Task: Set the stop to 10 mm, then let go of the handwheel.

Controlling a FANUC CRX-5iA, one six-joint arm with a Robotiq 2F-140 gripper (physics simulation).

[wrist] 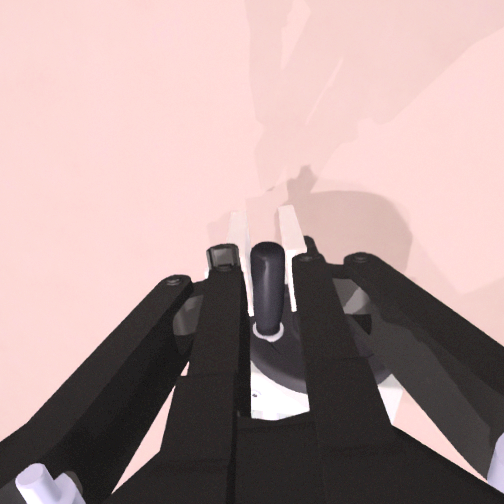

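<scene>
My gripper (pixel 267 257) fills the lower half of the wrist view with its black fingers and links. A dark rounded crank handle (pixel 267 290) stands up between the two fingertips, on a dark handwheel (pixel 280 360) that the fingers mostly hide. A thin gap shows on each side of the handle, wider on the right, so the fingers flank it without pressing on it. Two white rails (pixel 290 235) run away from the wheel behind the handle. A white base (pixel 275 400) shows under the wheel. No scale or stop reading is visible.
A plain pink surface (pixel 100 150) surrounds the device, with soft shadows of the arm at the upper right (pixel 350 100). Pale grey gripper parts show in the bottom corners (pixel 40 485).
</scene>
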